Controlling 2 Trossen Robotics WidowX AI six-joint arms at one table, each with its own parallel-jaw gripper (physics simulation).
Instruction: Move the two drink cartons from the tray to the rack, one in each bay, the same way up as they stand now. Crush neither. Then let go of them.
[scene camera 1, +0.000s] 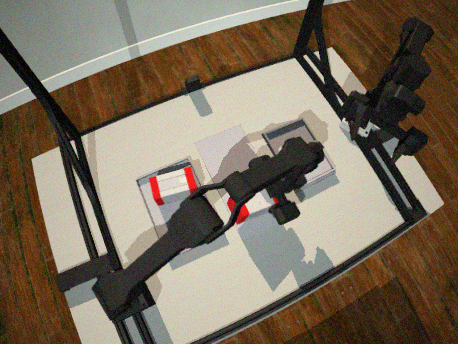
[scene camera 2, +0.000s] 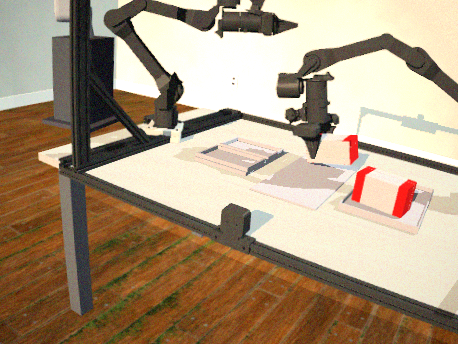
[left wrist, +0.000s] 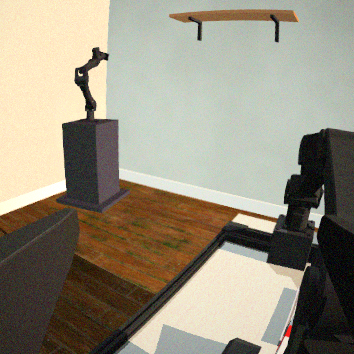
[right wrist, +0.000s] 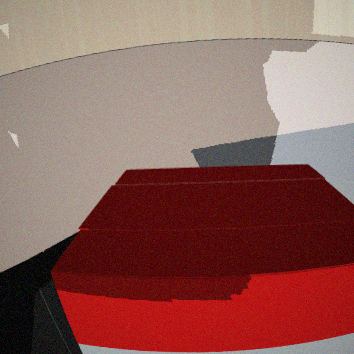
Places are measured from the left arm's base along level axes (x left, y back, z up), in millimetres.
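Pixels of known places: left gripper, fingertip midpoint: (scene camera 1: 372, 152) (scene camera 2: 296, 24) (left wrist: 203, 225); right gripper, fingertip midpoint: (scene camera 2: 317, 155) (right wrist: 218, 222); left arm's base at its link origin: (scene camera 2: 165, 125); right arm's base at its link origin: (scene camera 1: 121, 296) (left wrist: 295, 224).
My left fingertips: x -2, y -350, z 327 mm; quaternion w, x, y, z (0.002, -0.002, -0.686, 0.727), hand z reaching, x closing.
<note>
For each thing: its top centre in the pictures, then the offset to it from my left fingertips. "spot": a spot on its surface instead. Level surfaces: height alone.
- white drink carton with red ends, top centre: (scene camera 1: 255, 197) (scene camera 2: 335, 132) dx -158, dy -116, dz -257 mm
- pale mat at its surface level: dz -359 mm
- second carton at its top centre: (scene camera 2: 387, 177) (scene camera 1: 172, 182) dx -370, dy -196, dz -289 mm
- tray at its top centre: (scene camera 2: 390, 195) (scene camera 1: 177, 205) dx -335, dy -231, dz -347 mm
- two-bay rack at its top centre: (scene camera 2: 242, 150) (scene camera 1: 299, 151) dx -122, dy +120, dz -343 mm
- black camera block at a spot on its surface: (scene camera 2: 235, 218) (scene camera 1: 189, 79) spot: dx -559, dy +138, dz -321 mm
My right gripper (scene camera 1: 270, 196) (scene camera 2: 313, 150) is shut on a white drink carton with red ends (scene camera 1: 258, 205) (scene camera 2: 335, 150) (right wrist: 211, 246). It holds the carton low over the near end of the pale mat (scene camera 1: 217, 143) (scene camera 2: 306, 198), between tray and rack. The second carton (scene camera 1: 173, 182) (scene camera 2: 379, 191) stands in the tray (scene camera 1: 146, 201) (scene camera 2: 357, 209). The two-bay rack (scene camera 1: 321, 168) (scene camera 2: 221, 163) holds nothing; my right arm hides part of it in scene camera 1. My left gripper (scene camera 1: 361, 127) (scene camera 2: 292, 24) is open and empty, high up at the table's side, far from both cartons.
A black camera block (scene camera 1: 193, 82) (scene camera 2: 235, 218) sits on the table's edge rail. Black frame posts (scene camera 1: 309, 27) (scene camera 2: 79, 85) rise at the table corners. The left wrist view shows a dark pedestal with a small arm (left wrist: 90, 161) and a wall shelf (left wrist: 233, 15).
</note>
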